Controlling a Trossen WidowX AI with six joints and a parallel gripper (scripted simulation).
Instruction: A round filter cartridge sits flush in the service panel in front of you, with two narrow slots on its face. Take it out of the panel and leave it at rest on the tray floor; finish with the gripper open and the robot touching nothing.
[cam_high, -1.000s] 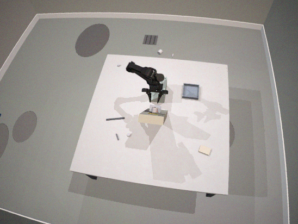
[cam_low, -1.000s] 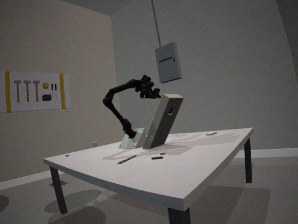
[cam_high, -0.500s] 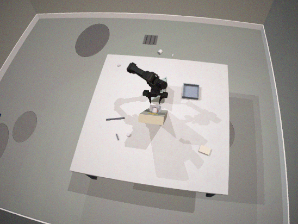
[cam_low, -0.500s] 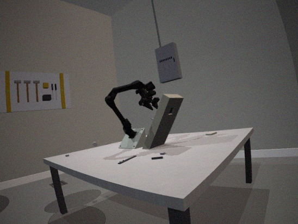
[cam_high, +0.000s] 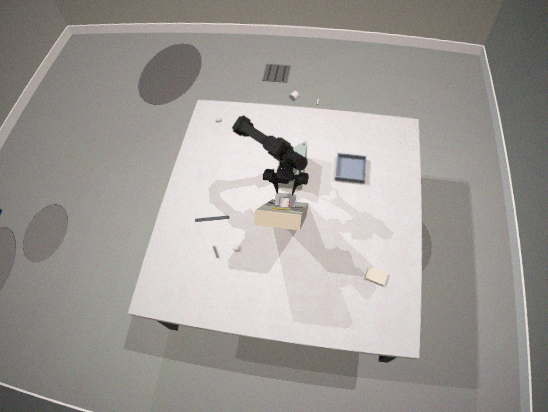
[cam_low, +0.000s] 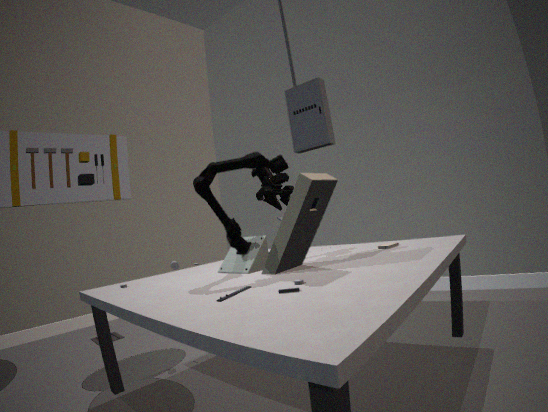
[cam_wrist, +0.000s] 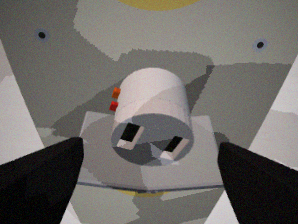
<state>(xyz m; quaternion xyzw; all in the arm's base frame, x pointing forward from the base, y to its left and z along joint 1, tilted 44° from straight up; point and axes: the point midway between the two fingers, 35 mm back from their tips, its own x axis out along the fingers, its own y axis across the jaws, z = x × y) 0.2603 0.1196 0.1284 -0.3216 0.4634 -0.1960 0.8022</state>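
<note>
Now: gripper tip 3 cm above the round filter cartridge and 2 cm short of it. Also, from my gripper tip: blue-grey tray 32 cm behind, 29 cm to the left, 23 cm below; then short dark piece 31 cm to the right, 24 cm below, 21 cm ahead; then tan block 44 cm to the left, 24 cm below, 24 cm ahead.
</note>
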